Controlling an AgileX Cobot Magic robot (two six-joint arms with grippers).
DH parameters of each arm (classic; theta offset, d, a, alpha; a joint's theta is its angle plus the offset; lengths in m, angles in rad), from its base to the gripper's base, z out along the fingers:
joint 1: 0 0.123 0 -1.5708
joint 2: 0.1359 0 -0.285 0
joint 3: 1.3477 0 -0.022 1.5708
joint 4: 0 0.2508 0 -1.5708
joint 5: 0 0 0.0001 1.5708
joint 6: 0 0.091 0 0
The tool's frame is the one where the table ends.
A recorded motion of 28 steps. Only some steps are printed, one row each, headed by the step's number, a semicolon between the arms.
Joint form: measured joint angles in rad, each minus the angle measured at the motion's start. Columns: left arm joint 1, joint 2, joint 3, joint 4, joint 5, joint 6; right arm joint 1, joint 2, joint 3, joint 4, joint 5, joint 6.
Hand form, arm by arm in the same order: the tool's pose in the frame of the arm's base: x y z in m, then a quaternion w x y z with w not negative. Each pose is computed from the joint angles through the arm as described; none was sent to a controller.
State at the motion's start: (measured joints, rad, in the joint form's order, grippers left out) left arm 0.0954 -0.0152 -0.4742 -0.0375 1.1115 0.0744; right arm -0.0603 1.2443 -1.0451 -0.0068 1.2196 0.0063
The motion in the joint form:
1: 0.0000 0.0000 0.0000 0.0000 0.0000 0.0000; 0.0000 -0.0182 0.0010 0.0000 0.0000 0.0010
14: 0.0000 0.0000 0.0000 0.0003 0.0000 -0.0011; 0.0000 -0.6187 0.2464 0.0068 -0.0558 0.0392
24: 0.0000 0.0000 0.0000 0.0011 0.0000 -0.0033; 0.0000 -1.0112 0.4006 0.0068 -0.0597 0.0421
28: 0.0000 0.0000 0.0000 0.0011 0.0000 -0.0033; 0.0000 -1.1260 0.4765 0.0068 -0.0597 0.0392
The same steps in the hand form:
1: -0.0061 -0.0037 0.2661 0.49481 -0.00802 0.86865 0.02332; 0.2152 -0.0136 0.3119 0.12771 0.03276 0.99125 -0.00671
14: -0.0061 -0.0036 0.2661 0.49482 -0.00851 0.86865 0.02320; 0.0865 -0.0052 0.3339 0.32748 0.04996 0.94353 -0.00243
24: -0.0061 -0.0036 0.2661 0.49481 -0.00949 0.86864 0.02305; 0.0157 -0.0009 0.3091 0.43923 0.04880 0.89705 -0.00262
28: -0.0061 -0.0036 0.2661 0.49481 -0.00949 0.86864 0.02305; 0.0022 -0.0001 0.2888 0.45661 0.04704 0.88842 -0.00338

